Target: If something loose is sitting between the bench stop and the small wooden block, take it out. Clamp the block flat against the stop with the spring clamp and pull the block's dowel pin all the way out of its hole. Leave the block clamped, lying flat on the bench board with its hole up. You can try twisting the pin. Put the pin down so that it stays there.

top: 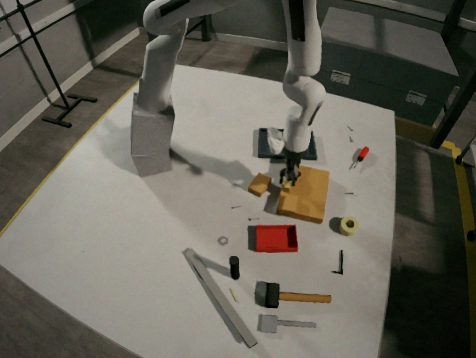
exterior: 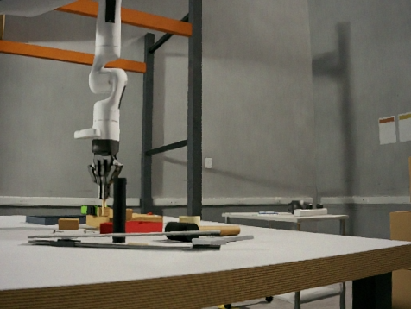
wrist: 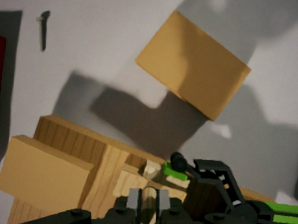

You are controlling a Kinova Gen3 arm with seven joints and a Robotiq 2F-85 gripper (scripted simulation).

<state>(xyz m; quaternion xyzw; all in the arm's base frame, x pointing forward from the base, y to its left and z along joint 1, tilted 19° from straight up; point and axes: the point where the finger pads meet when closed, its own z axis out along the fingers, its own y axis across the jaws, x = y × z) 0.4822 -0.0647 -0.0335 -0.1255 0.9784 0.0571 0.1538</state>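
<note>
The dowel pin is 2 cm below my hand. The rest, counted from my hand: pale wooden block 5 cm below; wooden bench board 7 cm below, 6 cm ahead; tan wooden block 9 cm behind, 8 cm below, 1 cm to the left.
</note>
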